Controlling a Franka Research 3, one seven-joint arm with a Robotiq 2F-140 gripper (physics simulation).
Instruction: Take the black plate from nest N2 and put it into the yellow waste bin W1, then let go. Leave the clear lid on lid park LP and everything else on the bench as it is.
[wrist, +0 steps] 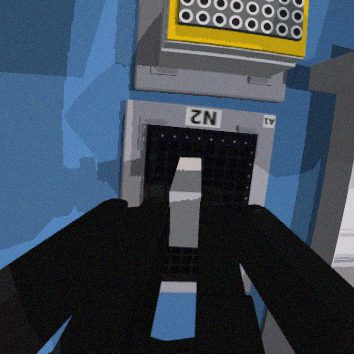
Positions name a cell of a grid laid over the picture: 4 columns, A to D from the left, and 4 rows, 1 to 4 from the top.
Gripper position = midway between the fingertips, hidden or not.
In view: my gripper (C3) and a black plate (C2).
